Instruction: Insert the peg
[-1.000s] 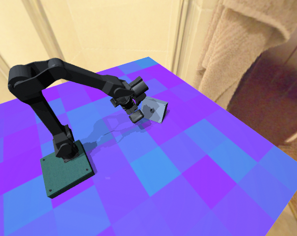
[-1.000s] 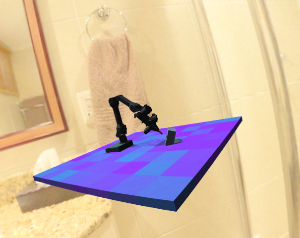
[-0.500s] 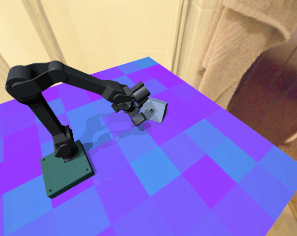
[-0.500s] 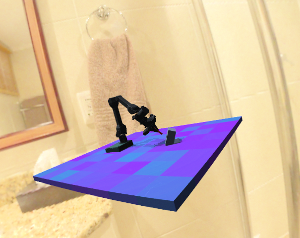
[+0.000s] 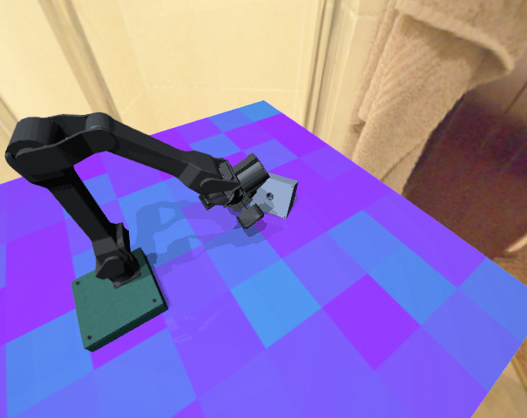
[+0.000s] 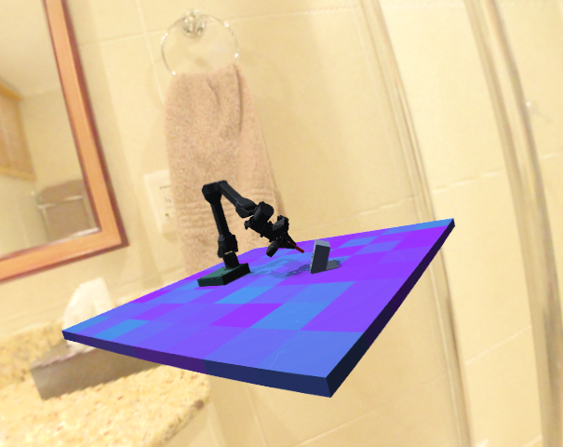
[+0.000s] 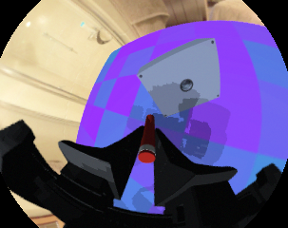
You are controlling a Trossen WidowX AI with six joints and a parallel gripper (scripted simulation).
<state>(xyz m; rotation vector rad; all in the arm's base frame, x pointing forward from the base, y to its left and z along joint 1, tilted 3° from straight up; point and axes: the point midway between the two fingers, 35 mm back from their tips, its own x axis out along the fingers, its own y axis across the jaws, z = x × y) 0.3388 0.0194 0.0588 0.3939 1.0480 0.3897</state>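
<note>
Now: the panel 110 mm ahead of my gripper tip, 50 mm below it and 10 mm to the right of it. From my gripper tip the other things lie so: red round peg: 10 mm to the right, 10 mm behind, 10 mm above.
</note>
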